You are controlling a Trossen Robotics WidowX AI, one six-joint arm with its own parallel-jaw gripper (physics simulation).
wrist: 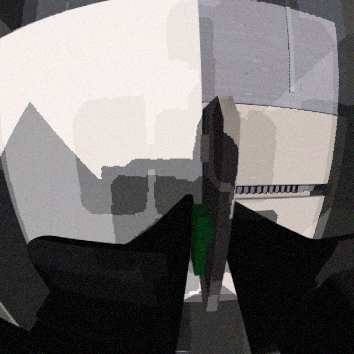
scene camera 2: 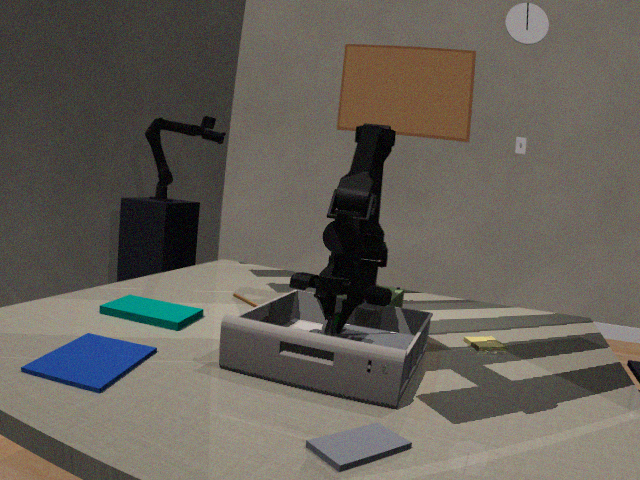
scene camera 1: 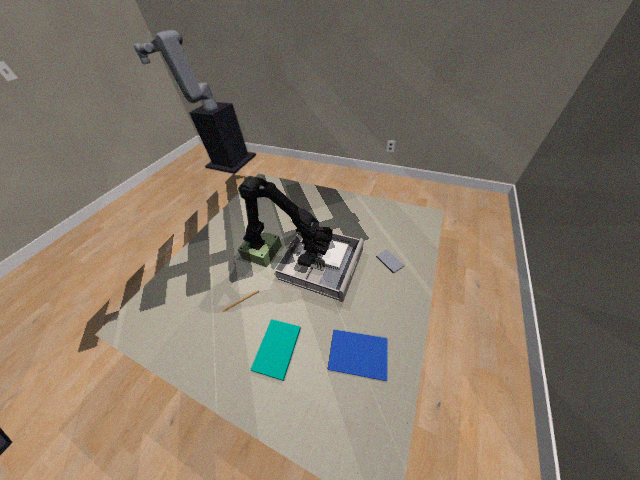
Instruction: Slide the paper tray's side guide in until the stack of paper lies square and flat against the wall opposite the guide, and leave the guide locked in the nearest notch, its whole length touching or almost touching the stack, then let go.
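Frame: origin at the arm's base, x left, y back, z up, level; millimetres.
Where they show: gripper, fingertip midpoint: (wrist: 203, 201) (scene camera 2: 333, 332) (scene camera 1: 314, 260); arm's base, origin of the base link: (scene camera 1: 257, 244).
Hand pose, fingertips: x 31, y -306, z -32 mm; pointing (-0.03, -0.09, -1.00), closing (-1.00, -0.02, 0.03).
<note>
Each offset is from my fingertips to the top centre of the thing. "spot": to the spot under its first point.
The grey paper tray {dx +16, dy -26, dz +50 mm} (scene camera 1: 353, 266) (scene camera 2: 258, 351) stands on the table. White paper {dx +76, dy -15, dz -3 mm} (scene camera 1: 338, 253) (scene camera 2: 305, 325) (wrist: 100, 75) lies inside it and looks flat. The dark upright side guide {dx +6, dy +5, dz +37 mm} (wrist: 218, 165) stands along the paper's right edge in the wrist view, touching or almost touching it at the far end; the near part is hidden by my fingers. My gripper (scene camera 1: 316, 264) (scene camera 2: 334, 329) (wrist: 203, 201) reaches down into the tray, shut on the guide and its green tab {dx +6, dy +5, dz +37 mm} (wrist: 201, 235). A notched strip {spot: dx -63, dy +6, dz -38 mm} (wrist: 267, 189) runs right of the guide. The wall opposite the guide is unclear.
A teal slab {dx -413, dy -25, dz -28 mm} (scene camera 1: 276, 349) (scene camera 2: 150, 310), a blue slab {dx -310, dy -322, dz -38 mm} (scene camera 1: 358, 355) (scene camera 2: 90, 360) and a wooden stick {dx -300, dy +237, dz -39 mm} (scene camera 1: 240, 301) lie around the tray. A grey slab {dx +157, dy -333, dz -36 mm} (scene camera 1: 390, 260) (scene camera 2: 359, 445) and a yellow pad {dx +286, dy +257, dz -34 mm} (scene camera 2: 483, 343) also lie nearby. The tray's walls surround my fingers.
</note>
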